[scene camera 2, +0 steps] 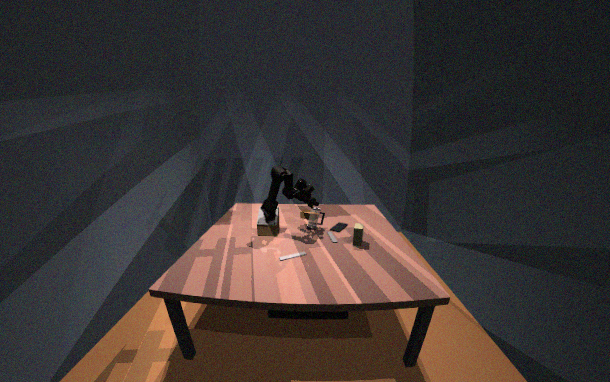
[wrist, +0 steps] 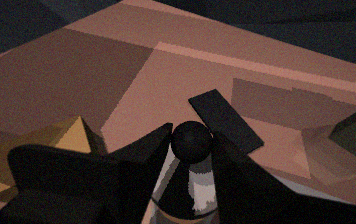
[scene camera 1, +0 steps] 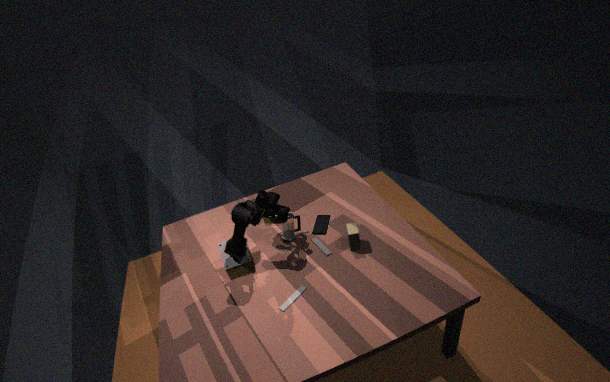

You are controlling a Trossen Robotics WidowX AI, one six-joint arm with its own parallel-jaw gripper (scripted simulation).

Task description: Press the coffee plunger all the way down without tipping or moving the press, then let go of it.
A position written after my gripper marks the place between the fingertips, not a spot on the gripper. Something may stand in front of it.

In view: my gripper (wrist: 192, 132) and a black flat slab (wrist: 217, 114).
